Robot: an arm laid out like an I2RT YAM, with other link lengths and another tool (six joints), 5 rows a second.
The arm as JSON. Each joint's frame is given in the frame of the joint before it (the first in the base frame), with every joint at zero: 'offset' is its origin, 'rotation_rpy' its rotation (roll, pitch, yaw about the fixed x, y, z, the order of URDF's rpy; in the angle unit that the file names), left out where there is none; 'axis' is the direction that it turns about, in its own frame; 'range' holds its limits. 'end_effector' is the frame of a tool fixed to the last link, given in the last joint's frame.
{
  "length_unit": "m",
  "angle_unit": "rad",
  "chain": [
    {
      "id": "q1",
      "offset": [
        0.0,
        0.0,
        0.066
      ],
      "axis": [
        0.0,
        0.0,
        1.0
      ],
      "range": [
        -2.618,
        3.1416
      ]
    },
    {
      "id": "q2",
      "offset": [
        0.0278,
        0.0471,
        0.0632
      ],
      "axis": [
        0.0,
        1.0,
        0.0
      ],
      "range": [
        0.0,
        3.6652
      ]
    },
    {
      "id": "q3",
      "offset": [
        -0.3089,
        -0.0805,
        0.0
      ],
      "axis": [
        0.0,
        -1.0,
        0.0
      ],
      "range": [
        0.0,
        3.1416
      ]
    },
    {
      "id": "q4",
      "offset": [
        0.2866,
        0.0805,
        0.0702
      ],
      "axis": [
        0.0,
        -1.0,
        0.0
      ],
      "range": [
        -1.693,
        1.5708
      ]
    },
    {
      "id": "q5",
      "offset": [
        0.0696,
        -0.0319,
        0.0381
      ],
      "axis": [
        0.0,
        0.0,
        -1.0
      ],
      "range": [
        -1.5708,
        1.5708
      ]
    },
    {
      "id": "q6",
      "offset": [
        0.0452,
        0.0,
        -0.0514
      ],
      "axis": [
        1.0,
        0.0,
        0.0
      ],
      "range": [
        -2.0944,
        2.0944
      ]
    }
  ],
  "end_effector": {
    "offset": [
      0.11,
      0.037,
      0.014
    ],
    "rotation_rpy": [
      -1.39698,
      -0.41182,
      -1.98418
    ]
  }
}
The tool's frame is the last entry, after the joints.
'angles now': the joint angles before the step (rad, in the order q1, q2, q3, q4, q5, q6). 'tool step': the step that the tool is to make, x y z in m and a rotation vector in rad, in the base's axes. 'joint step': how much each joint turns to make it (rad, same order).
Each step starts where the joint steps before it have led.
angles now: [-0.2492, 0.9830, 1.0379, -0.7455, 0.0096, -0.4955]
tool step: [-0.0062, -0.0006, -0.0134, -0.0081, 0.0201, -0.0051]
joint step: [-0.0010, -0.0204, -0.0436, 0.0059, 0.0114, -0.0072]
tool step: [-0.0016, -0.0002, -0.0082, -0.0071, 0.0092, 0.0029]
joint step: [0.0003, -0.0068, -0.0263, 0.0125, 0.0040, -0.0086]
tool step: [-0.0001, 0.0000, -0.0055, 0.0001, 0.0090, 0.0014]
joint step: [0.0002, 0.0012, -0.0137, 0.0062, 0.0005, -0.0024]
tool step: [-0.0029, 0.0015, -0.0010, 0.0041, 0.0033, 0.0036]
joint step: [-0.0001, -0.0084, -0.0047, -0.0078, -0.0048, -0.0001]
